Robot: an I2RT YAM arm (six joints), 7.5 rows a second.
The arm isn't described. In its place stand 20 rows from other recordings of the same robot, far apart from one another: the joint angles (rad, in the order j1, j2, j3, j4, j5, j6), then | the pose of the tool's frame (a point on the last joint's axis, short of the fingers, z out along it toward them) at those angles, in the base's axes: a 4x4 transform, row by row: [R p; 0 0 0 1], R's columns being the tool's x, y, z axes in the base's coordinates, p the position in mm.
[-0.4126, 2.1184, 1.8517, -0.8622, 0.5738, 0.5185] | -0.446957, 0.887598, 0.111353, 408.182; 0.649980, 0.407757, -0.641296, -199.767; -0.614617, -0.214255, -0.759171, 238.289; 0, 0, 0, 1
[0.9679, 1.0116, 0.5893, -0.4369, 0.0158, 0.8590] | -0.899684, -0.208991, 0.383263, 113.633; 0.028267, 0.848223, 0.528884, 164.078; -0.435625, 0.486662, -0.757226, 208.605; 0, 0, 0, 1
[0.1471, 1.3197, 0.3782, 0.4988, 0.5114, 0.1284] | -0.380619, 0.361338, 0.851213, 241.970; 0.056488, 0.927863, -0.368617, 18.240; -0.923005, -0.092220, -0.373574, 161.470; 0, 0, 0, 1
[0.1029, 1.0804, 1.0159, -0.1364, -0.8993, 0.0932] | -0.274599, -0.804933, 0.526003, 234.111; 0.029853, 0.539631, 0.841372, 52.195; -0.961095, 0.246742, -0.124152, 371.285; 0, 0, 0, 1
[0.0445, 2.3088, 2.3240, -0.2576, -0.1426, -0.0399] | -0.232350, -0.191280, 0.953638, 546.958; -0.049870, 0.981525, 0.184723, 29.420; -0.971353, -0.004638, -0.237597, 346.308; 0, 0, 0, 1
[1.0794, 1.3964, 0.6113, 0.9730, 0.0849, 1.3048] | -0.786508, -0.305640, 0.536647, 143.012; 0.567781, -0.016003, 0.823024, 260.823; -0.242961, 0.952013, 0.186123, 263.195; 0, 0, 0, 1
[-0.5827, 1.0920, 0.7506, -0.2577, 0.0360, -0.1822] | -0.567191, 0.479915, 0.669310, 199.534; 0.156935, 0.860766, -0.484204, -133.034; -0.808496, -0.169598, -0.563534, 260.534; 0, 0, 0, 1
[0.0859, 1.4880, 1.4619, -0.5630, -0.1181, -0.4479] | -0.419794, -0.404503, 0.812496, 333.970; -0.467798, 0.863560, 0.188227, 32.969; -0.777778, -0.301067, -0.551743, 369.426; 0, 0, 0, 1
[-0.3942, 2.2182, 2.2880, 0.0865, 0.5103, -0.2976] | -0.091490, 0.788449, 0.608258, 476.416; -0.239066, 0.575565, -0.782031, -217.009; -0.966684, -0.216962, 0.135832, 417.377; 0, 0, 0, 1
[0.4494, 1.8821, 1.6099, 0.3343, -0.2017, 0.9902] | -0.475798, -0.378986, 0.793717, 412.705; 0.680006, 0.413854, 0.605241, 206.972; -0.557861, 0.827704, 0.060802, 363.491; 0, 0, 0, 1
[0.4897, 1.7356, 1.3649, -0.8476, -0.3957, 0.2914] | -0.951727, -0.290262, 0.099822, 302.671; -0.206875, 0.846823, 0.489993, 176.875; -0.226758, 0.445689, -0.865992, 240.814; 0, 0, 0, 1
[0.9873, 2.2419, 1.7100, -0.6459, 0.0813, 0.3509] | -0.757962, -0.590063, 0.278065, 260.077; -0.526264, 0.805035, 0.273796, 388.704; -0.385409, 0.061191, -0.920715, 146.567; 0, 0, 0, 1
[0.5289, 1.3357, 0.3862, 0.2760, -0.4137, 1.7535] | -0.623259, 0.662772, 0.415069, 194.136; 0.678641, 0.194660, 0.708204, 130.037; 0.388580, 0.723078, -0.571108, 139.463; 0, 0, 0, 1
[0.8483, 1.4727, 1.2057, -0.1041, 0.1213, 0.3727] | -0.467333, -0.536757, 0.702490, 233.473; 0.016457, 0.789179, 0.613942, 258.347; -0.883928, 0.298477, -0.359976, 329.815; 0, 0, 0, 1
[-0.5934, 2.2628, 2.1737, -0.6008, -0.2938, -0.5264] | -0.632091, 0.037549, 0.773984, 437.845; -0.153720, 0.972899, -0.172738, -282.887; -0.759494, -0.228163, -0.609188, 285.949; 0, 0, 0, 1
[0.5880, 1.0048, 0.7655, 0.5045, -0.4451, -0.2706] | 0.436389, -0.757273, 0.485904, 185.438; 0.000960, 0.540431, 0.841388, 142.047; -0.899758, -0.366706, 0.236565, 364.369; 0, 0, 0, 1
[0.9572, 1.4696, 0.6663, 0.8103, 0.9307, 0.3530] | -0.005382, -0.026267, 0.999640, 197.170; 0.350958, 0.936017, 0.026485, 230.371; -0.936376, 0.350974, 0.004181, 242.163; 0, 0, 0, 1
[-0.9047, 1.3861, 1.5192, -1.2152, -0.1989, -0.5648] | -0.842713, 0.310595, 0.439733, 164.653; 0.223136, 0.944845, -0.239747, -198.119; -0.489944, -0.103918, -0.865538, 368.843; 0, 0, 0, 1
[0.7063, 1.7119, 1.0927, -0.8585, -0.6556, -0.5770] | -0.330672, -0.880524, -0.339607, 214.881; -0.850498, 0.122072, 0.511617, 211.846; -0.409035, 0.458012, -0.789250, 179.768; 0, 0, 0, 1
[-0.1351, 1.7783, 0.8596, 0.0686, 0.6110, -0.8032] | -0.866309, -0.198627, 0.458319, 332.993; -0.477056, 0.601001, -0.641261, -65.874; -0.148078, -0.774174, -0.615409, 136.013; 0, 0, 0, 1
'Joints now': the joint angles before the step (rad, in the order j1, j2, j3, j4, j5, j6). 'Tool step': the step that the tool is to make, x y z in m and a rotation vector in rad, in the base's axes. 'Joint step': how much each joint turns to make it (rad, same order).
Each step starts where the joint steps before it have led.
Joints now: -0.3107 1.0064 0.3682 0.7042 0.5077 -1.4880
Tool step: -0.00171 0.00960 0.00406 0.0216 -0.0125 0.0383
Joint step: 0.0415 -0.0430 0.0045 -0.0551 0.0047 0.0275
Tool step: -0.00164 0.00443 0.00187 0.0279 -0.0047 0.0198
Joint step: 0.0184 -0.0276 0.0062 -0.0523 0.0000 0.0324
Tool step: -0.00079 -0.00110 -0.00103 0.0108 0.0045 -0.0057
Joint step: -0.0061 -0.0032 0.0000 -0.0155 -0.0001 0.0107
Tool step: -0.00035 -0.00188 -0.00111 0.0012 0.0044 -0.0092
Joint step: -0.0092 0.0031 -0.0015 0.0001 0.0000 0.0000
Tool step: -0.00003 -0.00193 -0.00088 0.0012 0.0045 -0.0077
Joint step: -0.0092 0.0046 0.0000 0.0000 -0.0015 0.0000
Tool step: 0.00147 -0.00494 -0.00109 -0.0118 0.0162 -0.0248
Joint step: -0.0199 0.0215 0.0045 0.0137 0.0046 -0.0183
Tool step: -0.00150 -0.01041 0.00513 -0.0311 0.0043 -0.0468
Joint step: -0.0490 0.0107 0.0153 0.0185 -0.0031 -0.0354
